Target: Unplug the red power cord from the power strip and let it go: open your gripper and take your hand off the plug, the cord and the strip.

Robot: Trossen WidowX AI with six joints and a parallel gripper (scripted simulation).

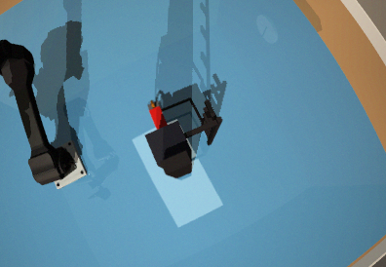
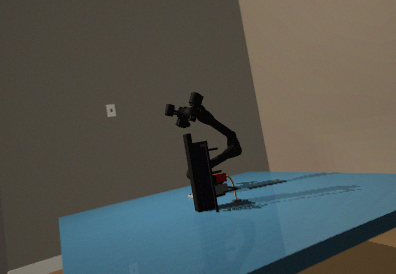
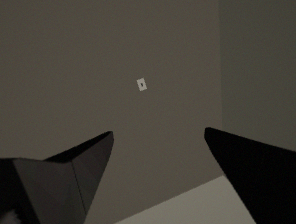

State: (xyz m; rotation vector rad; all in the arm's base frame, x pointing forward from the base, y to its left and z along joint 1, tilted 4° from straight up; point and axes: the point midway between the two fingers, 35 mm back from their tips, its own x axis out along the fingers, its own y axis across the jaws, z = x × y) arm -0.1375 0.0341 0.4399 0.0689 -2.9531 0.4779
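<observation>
My gripper tip is 44 cm short of the red plug, 11 cm to the left of it and 35 cm above it.
</observation>
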